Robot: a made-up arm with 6 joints.
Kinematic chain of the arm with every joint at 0, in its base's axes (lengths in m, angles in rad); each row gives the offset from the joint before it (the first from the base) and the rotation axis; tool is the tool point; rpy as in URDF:
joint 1: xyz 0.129 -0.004 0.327 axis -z
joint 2: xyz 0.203 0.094 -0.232 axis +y
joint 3: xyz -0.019 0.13 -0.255 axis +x
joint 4: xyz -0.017 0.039 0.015 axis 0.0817 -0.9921 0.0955
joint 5: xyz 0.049 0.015 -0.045 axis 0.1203 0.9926 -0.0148
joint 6: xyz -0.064 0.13 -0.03 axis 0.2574 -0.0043 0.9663
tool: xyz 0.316 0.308 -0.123 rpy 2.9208 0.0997 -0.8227
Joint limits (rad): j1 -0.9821..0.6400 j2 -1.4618..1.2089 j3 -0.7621..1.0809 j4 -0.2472..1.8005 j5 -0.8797..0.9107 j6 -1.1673..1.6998
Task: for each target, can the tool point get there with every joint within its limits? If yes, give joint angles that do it. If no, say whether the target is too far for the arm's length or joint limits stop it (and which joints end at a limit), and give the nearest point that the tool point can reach.
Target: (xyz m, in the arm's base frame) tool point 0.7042 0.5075 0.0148
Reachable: yes | joints 0.0951 0.5080 0.5543 0.7381 -0.0380 -0.1457
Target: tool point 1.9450 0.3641 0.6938
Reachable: no: too far | nearest point 1.2137 0.2159 0.2694 | short by 0.858 m
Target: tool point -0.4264 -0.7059 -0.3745
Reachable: no: joint limits stop it (at a limit: joint 1, joint 3, joint 5, joint 6) | nearest point -0.4356 -0.3578 -0.2526 | short by 0.369 m
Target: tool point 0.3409 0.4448 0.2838
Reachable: yes | joints 0.0137 0.0404 -0.1077 1.3790 -0.6973 -0.7629
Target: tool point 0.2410 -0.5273 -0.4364
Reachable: no: joint limits stop it (at a limit: joint 1, joint 3, joint 4, joint 6) | nearest point 0.4151 -0.2876 -0.4271 | short by 0.296 m
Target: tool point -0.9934 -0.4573 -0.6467
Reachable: no: too far | nearest point -0.5683 -0.1777 -0.3579 | short by 0.585 m
